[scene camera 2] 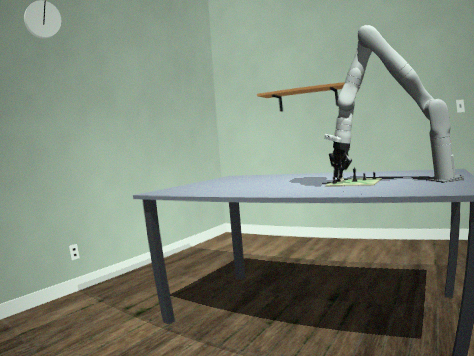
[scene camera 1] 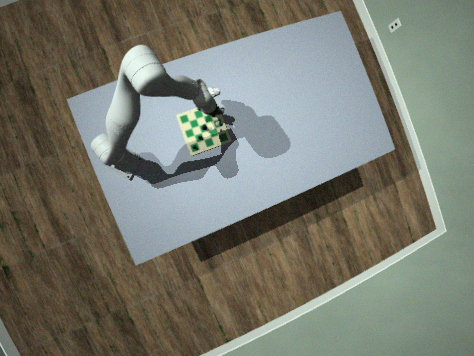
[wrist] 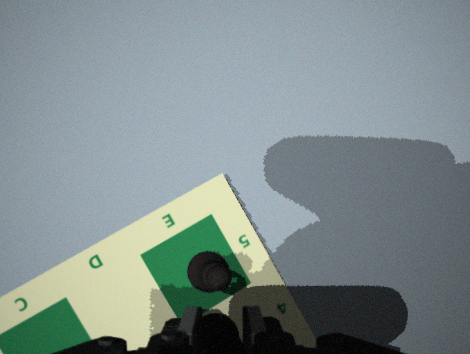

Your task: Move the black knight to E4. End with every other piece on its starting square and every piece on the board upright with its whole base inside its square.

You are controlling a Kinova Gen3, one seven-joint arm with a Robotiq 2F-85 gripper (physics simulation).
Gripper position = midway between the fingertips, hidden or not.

I see my gripper [wrist: 222, 329] and a chessboard [scene camera 1: 191, 122].
The chessboard is seen too in the wrist view [wrist: 128, 285].
